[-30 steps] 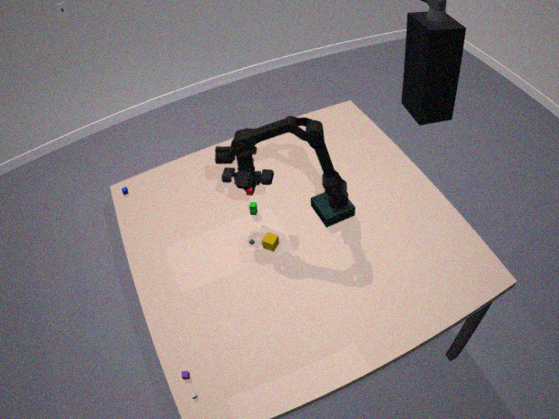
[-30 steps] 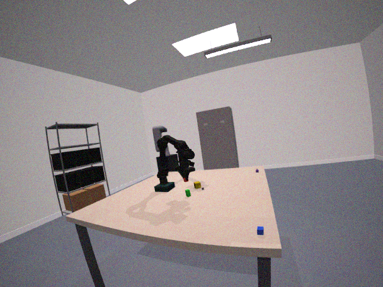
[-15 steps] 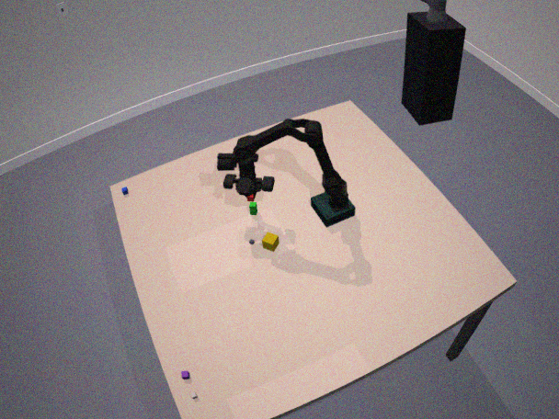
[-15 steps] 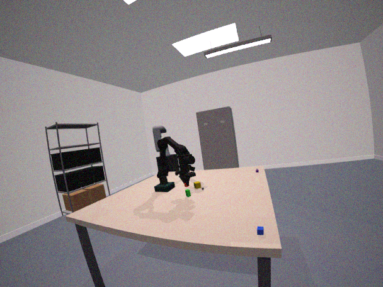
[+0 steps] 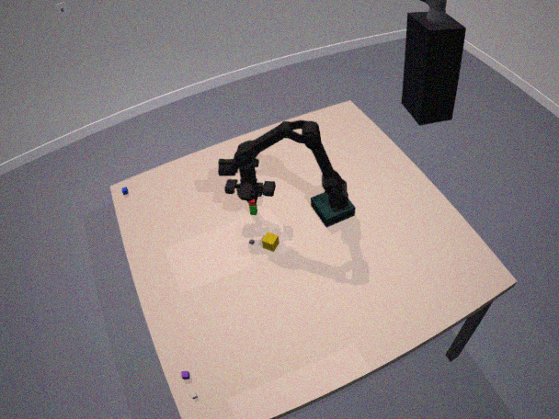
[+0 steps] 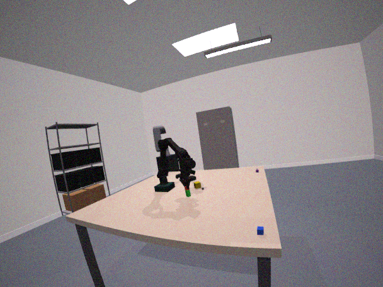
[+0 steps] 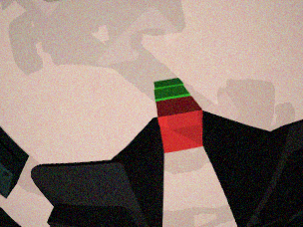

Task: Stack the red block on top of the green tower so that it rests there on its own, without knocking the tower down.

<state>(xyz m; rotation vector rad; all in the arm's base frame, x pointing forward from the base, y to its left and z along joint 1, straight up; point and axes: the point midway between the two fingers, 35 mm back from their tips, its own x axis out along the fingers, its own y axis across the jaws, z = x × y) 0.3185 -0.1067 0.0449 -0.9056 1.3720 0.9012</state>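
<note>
My gripper tip is now right at the red block. Also, from my gripper tip: yellow cube (20 mm behind, 180 mm to the left, 40 mm below); then grey block (40 mm ahead, 150 mm to the left, 50 mm below); then blue block (550 mm ahead, 310 mm to the right, 50 mm below).
</note>
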